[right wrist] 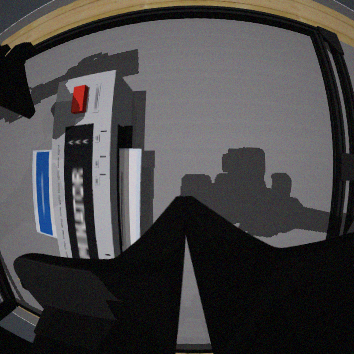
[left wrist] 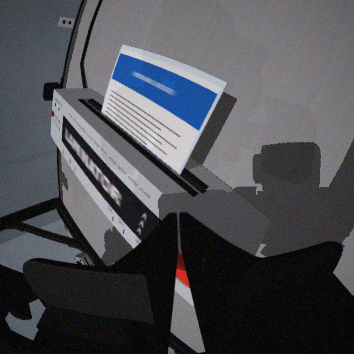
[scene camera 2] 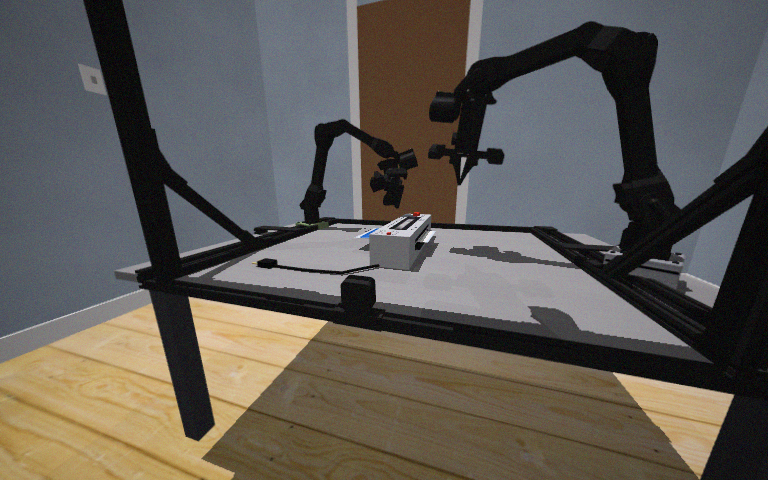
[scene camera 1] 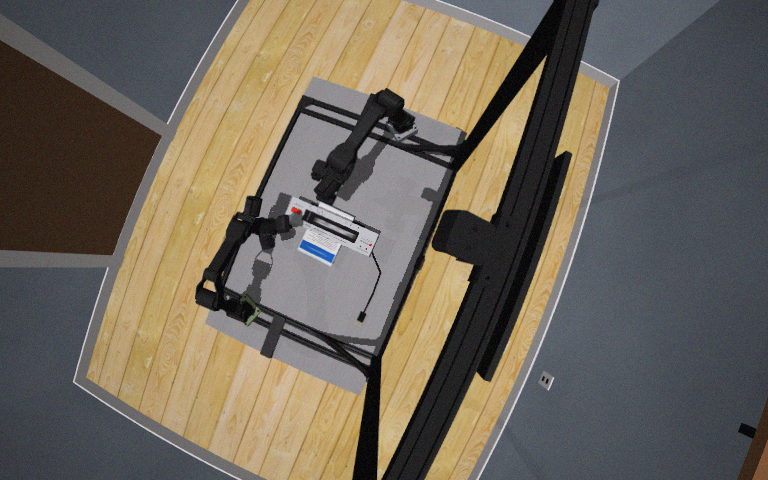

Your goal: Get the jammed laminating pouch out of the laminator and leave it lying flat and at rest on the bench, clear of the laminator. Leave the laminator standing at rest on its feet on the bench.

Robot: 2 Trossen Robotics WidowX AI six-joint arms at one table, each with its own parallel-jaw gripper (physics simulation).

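Places are measured from the left arm's base along level axes (x back, y up, z left), in centimetres.
Pixels of known places: left gripper, fingertip midpoint: (right wrist: 32, 114) (left wrist: 177, 219) (scene camera 2: 397, 207) (scene camera 1: 291, 226); right gripper, fingertip midpoint: (right wrist: 183, 203) (scene camera 2: 459, 185); left arm's base, link origin: (scene camera 2: 312, 222) (scene camera 1: 245, 310); right arm's base, link origin: (scene camera 2: 644, 253) (scene camera 1: 401, 125).
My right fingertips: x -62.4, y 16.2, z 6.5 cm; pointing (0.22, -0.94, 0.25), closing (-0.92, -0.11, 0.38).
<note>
For each thing: its top centre in the pictures, then the offset to it from my right fingertips. "pt": a spot on its surface instead. Level surfaces: height alone.
- red switch, top centre: (left wrist: 177, 270) (right wrist: 77, 97) (scene camera 2: 416, 212) (scene camera 1: 295, 210) dx +16.7, dy -9.8, dz +5.2 cm
- blue band, surface spot: (left wrist: 162, 92) (right wrist: 43, 182) (scene camera 1: 313, 247) pt dx +22.7, dy -14.9, dz -9.3 cm
- white sheet end, surface spot: (right wrist: 131, 192) (scene camera 2: 429, 234) (scene camera 1: 332, 210) pt dx +6.5, dy -14.7, dz -4.3 cm
- black power cord, surface spot: (scene camera 2: 322, 271) (scene camera 1: 377, 283) pt dx +14.8, dy -18.2, dz -37.8 cm
- loose plug, top centre: (scene camera 2: 267, 260) (scene camera 1: 361, 317) dx +29.4, dy -17.3, dz -42.8 cm
- bench, surface height: dy -18.7 cm
The white laminator (scene camera 1: 368, 238) (scene camera 2: 390, 249) (left wrist: 112, 145) (right wrist: 106, 200) stands upright on the bench, with a red switch (scene camera 1: 296, 210) (scene camera 2: 416, 213) (left wrist: 183, 270) (right wrist: 79, 99) at one end. The pouch, with a blue band (scene camera 1: 317, 250) (scene camera 2: 369, 233) (left wrist: 162, 92) (right wrist: 44, 192), sticks out of the slot on one long side, slanting up off the bench. A white sheet end (scene camera 1: 335, 211) (scene camera 2: 429, 236) (right wrist: 131, 192) protrudes on the opposite side. My left gripper (scene camera 1: 292, 221) (scene camera 2: 395, 204) (left wrist: 177, 219) is shut, empty, above the switch end. My right gripper (scene camera 1: 326, 199) (scene camera 2: 460, 182) (right wrist: 183, 203) is shut, empty, higher, over the opposite side.
A black power cord (scene camera 1: 378, 277) (scene camera 2: 322, 271) runs from the laminator's far end to a loose plug (scene camera 1: 361, 317) (scene camera 2: 267, 263) on the bench (scene camera 1: 339, 294) (scene camera 2: 481, 283). A black frame borders the bench. A black box (scene camera 2: 357, 292) is mounted at the near edge in scene camera 2.
</note>
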